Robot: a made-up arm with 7 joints. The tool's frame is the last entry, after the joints. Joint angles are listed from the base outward.
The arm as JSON. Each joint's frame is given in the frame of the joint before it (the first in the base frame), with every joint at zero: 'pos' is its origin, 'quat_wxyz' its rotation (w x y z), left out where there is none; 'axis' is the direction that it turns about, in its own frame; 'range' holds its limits. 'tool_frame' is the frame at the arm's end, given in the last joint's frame.
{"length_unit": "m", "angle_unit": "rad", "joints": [
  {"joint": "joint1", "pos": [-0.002, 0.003, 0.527], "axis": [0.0, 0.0, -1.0], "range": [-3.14, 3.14]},
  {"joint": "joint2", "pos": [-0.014, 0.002, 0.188], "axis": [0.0, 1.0, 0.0], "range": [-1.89, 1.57]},
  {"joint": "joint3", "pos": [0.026, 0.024, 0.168], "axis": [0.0, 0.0, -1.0], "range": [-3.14, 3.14]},
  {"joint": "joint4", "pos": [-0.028, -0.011, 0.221], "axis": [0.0, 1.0, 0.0], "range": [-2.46, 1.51]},
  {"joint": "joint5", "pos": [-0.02, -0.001, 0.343], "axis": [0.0, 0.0, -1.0], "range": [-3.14, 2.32]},
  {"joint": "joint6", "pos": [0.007, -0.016, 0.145], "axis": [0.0, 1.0, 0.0], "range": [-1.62, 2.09]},
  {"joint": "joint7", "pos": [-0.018, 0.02, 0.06], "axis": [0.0, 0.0, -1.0], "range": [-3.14, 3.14]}
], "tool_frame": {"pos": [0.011, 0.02, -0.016], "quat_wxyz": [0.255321, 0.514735, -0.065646, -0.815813]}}
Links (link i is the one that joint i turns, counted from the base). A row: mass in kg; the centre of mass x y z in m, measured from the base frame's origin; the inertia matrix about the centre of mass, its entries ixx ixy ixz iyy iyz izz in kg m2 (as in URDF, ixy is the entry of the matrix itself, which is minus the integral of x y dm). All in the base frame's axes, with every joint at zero. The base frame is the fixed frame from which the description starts. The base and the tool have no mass.
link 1: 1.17; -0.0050 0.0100 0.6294; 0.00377 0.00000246 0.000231 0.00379 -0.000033 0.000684
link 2: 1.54; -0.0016 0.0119 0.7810; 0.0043 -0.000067 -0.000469 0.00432 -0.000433 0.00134
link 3: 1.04; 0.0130 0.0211 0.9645; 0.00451 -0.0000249 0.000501 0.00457 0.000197 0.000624
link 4: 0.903; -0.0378 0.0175 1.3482; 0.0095 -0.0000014 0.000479 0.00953 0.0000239 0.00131
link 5: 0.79; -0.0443 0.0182 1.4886; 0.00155 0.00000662 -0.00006 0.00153 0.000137 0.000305
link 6: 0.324; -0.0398 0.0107 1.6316; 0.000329 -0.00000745 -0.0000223 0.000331 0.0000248 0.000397
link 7: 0.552; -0.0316 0.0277 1.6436; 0.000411 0 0 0.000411 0 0.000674
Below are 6 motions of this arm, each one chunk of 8 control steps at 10 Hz.
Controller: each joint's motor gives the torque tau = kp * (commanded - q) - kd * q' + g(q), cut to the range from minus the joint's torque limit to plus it. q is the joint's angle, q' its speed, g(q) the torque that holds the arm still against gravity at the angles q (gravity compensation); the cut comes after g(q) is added. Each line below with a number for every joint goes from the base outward.
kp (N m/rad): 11 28 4.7 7.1 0.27 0.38 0.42
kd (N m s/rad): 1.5 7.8 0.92 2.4 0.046 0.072 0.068
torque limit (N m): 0.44 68 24 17 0.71 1 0.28
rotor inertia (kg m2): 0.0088 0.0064 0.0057 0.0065 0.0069 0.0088 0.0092
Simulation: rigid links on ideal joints. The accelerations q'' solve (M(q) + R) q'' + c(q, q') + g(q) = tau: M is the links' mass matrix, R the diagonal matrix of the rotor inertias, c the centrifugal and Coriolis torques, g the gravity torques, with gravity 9.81 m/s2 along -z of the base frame. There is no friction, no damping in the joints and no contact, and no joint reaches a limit. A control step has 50 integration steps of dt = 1/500 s. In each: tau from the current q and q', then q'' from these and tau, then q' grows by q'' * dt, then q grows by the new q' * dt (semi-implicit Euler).
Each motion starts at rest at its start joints. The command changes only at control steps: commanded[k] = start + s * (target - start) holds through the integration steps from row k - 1 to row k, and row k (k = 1, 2, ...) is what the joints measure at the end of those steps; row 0 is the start. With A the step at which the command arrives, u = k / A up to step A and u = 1 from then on. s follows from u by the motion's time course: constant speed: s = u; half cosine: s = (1 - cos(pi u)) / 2; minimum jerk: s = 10 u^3 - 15 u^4 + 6 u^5; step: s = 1 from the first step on.
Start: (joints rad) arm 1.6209 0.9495 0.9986 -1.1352 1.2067 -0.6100 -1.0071
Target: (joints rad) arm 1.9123 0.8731 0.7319 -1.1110 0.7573 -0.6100 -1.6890
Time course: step
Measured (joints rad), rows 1 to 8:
1: 1.6333 0.9386 0.9935 -1.1355 1.1506 -0.6180 -1.1231
2: 1.6591 0.9255 0.9643 -1.1377 1.0280 -0.6334 -1.3521
3: 1.6956 0.9124 0.9189 -1.1404 0.8892 -0.6449 -1.5710
4: 1.7419 0.8995 0.8650 -1.1429 0.7674 -0.6472 -1.7202
5: 1.7975 0.8873 0.8087 -1.1448 0.6785 -0.6396 -1.7900
6: 1.8550 0.8784 0.7535 -1.1420 0.6281 -0.6278 -1.7990
7: 1.8990 0.8745 0.7031 -1.1298 0.6182 -0.6166 -1.7732
8: 1.9282 0.8731 0.6627 -1.1136 0.6392 -0.6024 -1.7352

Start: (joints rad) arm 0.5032 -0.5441 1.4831 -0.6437 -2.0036 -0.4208 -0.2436
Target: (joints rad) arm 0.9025 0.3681 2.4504 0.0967 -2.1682 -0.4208 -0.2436
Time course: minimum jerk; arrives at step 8
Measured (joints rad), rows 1 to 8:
1: 0.5039 -0.5425 1.4811 -0.6426 -2.0028 -0.4223 -0.2443
2: 0.5084 -0.5317 1.4715 -0.6350 -1.9978 -0.4336 -0.2491
3: 0.5035 -0.4996 1.4709 -0.6223 -1.9837 -0.4632 -0.2635
4: 0.4696 -0.4352 1.5077 -0.5979 -1.9558 -0.5082 -0.2894
5: 0.3779 -0.3326 1.6108 -0.5458 -1.9200 -0.5505 -0.3191
6: 0.1708 -0.1916 1.8039 -0.4382 -1.8993 -0.5597 -0.3345
7: -0.1337 -0.0366 2.0600 -0.2206 -1.9562 -0.5096 -0.3136
8: -0.0816 0.0671 2.2182 -0.0164 -2.1619 -0.4179 -0.2588

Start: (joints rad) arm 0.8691 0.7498 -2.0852 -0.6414 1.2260 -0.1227 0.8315
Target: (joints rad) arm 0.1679 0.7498 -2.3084 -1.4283 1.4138 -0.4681 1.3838
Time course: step
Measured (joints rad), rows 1 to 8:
1: 0.8096 0.7154 -2.0885 -0.7635 1.2615 -0.1669 0.9076
2: 0.7421 0.6981 -2.0902 -0.9049 1.3283 -0.2908 1.0759
3: 0.6963 0.6986 -2.1167 -1.0271 1.4009 -0.4230 1.2507
4: 0.6688 0.7096 -2.1618 -1.1316 1.4545 -0.5148 1.3811
5: 0.6513 0.7256 -2.2146 -1.2204 1.4739 -0.5512 1.4513
6: 0.6355 0.7426 -2.2650 -1.2948 1.4587 -0.5408 1.4695
7: 0.6151 0.7578 -2.3061 -1.3560 1.4192 -0.5038 1.4551
8: 0.5862 0.7696 -2.3342 -1.4046 1.3712 -0.4616 1.4282

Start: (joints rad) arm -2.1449 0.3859 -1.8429 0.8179 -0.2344 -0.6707 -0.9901
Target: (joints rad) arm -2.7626 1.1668 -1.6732 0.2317 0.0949 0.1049 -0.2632
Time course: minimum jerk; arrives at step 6
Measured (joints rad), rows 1 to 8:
1: -2.1567 0.3917 -1.8465 0.8121 -0.2294 -0.6676 -0.9853
2: -2.2195 0.4246 -1.8678 0.7798 -0.1964 -0.6428 -0.9539
3: -2.3469 0.4959 -1.9141 0.7077 -0.1058 -0.5635 -0.8691
4: -2.5004 0.5933 -1.9650 0.6059 0.0440 -0.4153 -0.7291
5: -2.6246 0.7006 -1.9644 0.5057 0.1929 -0.2322 -0.5651
6: -2.7036 0.8140 -1.8902 0.4285 0.2686 -0.0681 -0.4134
7: -2.7514 0.9292 -1.7915 0.3721 0.2681 0.0540 -0.2938
8: -2.7774 1.0352 -1.7086 0.3330 0.2307 0.1327 -0.2140

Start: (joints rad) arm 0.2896 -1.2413 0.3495 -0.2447 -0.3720 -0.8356 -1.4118
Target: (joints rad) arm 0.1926 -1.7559 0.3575 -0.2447 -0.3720 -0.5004 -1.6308
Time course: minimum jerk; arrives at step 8
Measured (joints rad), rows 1 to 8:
1: 0.2897 -1.2425 0.3503 -0.2430 -0.3716 -0.8349 -1.4124
2: 0.2900 -1.2506 0.3547 -0.2332 -0.3685 -0.8289 -1.4166
3: 0.2901 -1.2727 0.3642 -0.2112 -0.3581 -0.8064 -1.4286
4: 0.2894 -1.3131 0.3758 -0.1801 -0.3368 -0.7557 -1.4513
5: 0.2870 -1.3717 0.3844 -0.1487 -0.3070 -0.6735 -1.4837
6: 0.2809 -1.4428 0.3882 -0.1292 -0.2774 -0.5693 -1.5211
7: 0.2691 -1.5174 0.3873 -0.1307 -0.2593 -0.4669 -1.5577
8: 0.2512 -1.5869 0.3823 -0.1540 -0.2612 -0.3951 -1.5887

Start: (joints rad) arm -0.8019 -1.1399 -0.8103 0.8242 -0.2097 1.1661 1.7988
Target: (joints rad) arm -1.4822 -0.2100 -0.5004 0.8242 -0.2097 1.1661 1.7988
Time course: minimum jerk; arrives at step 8
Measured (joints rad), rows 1 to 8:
1: -0.8037 -1.1374 -0.8143 0.8235 -0.2101 1.1663 1.7987
2: -0.8141 -1.1215 -0.8358 0.8185 -0.2165 1.1679 1.7983
3: -0.8353 -1.0793 -0.8723 0.8026 -0.2495 1.1726 1.7971
4: -0.8699 -1.0027 -0.9098 0.7783 -0.3233 1.1757 1.7959
5: -0.9272 -0.8923 -0.9252 0.7550 -0.4331 1.1731 1.7962
6: -1.0260 -0.7574 -0.8931 0.7409 -0.5449 1.1612 1.7991
7: -1.2021 -0.6145 -0.7965 0.7378 -0.5989 1.1322 1.8059
8: -1.4642 -0.4882 -0.6257 0.7239 -0.5495 1.0848 1.8148

